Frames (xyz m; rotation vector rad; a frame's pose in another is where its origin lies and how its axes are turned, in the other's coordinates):
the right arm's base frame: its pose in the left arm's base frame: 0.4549 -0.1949 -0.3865 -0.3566 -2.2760 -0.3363
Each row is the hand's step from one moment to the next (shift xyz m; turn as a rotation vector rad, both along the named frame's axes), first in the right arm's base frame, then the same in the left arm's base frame.
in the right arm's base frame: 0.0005 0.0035 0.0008 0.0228 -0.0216 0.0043
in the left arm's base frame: 0.0004 0.0036 0.0003 -0.0254 -0.0151 0.0115
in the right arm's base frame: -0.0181 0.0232 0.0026 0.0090 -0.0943 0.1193
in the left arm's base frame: 0.0183 0.0197 -0.0123 -0.1198 -0.0442 -0.0830
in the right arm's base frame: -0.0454 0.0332 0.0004 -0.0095 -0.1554 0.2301
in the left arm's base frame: 0.0410 0.0242 -0.0300 -0.2043 -0.0648 -0.1768
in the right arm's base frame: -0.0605 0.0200 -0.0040 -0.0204 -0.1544 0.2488
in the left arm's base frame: 0.0490 0.0082 -0.0401 -0.2094 -0.0589 -0.1970
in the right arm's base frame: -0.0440 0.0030 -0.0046 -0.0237 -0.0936 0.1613
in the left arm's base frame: 0.0327 -0.0053 -0.0295 -0.1267 -0.0337 -0.1347
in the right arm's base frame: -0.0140 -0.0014 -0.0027 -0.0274 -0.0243 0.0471
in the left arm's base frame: 0.0104 -0.0043 -0.0089 -0.0226 -0.0101 -0.0543
